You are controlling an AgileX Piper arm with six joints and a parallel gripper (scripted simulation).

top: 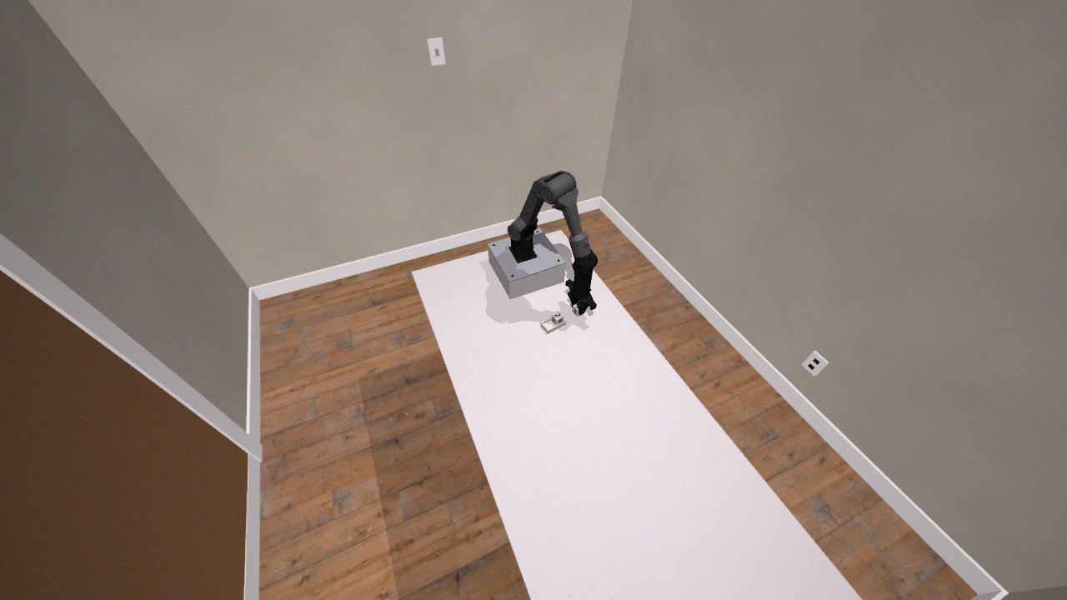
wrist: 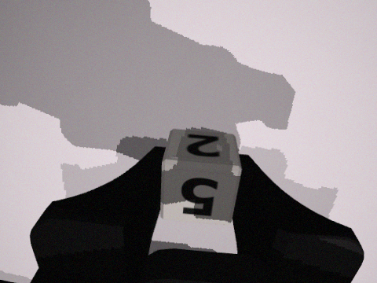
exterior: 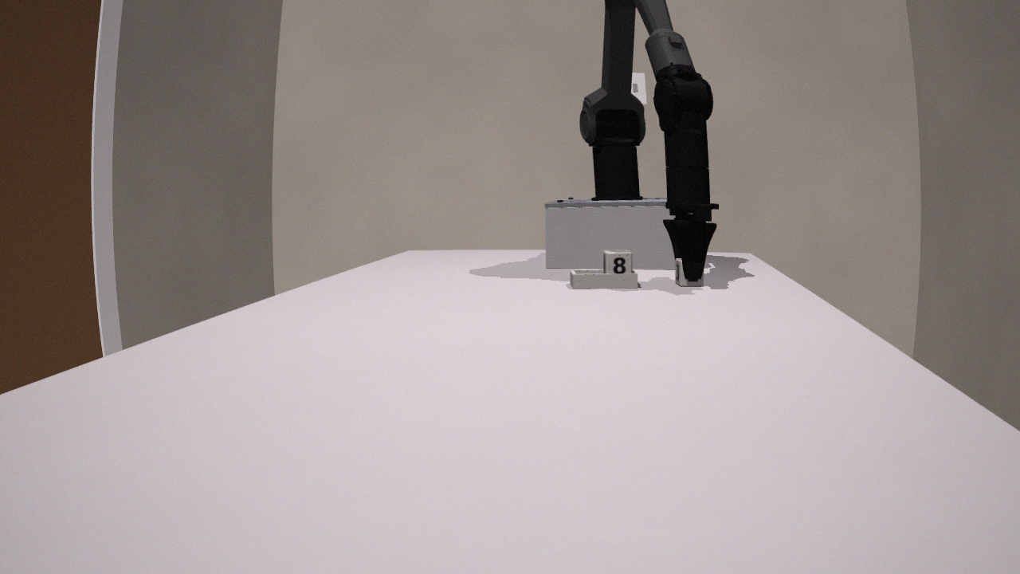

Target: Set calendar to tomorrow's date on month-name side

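My gripper is now 2 cm short of the grey calendar tray, 11 cm to the left of it and 1 cm above it.
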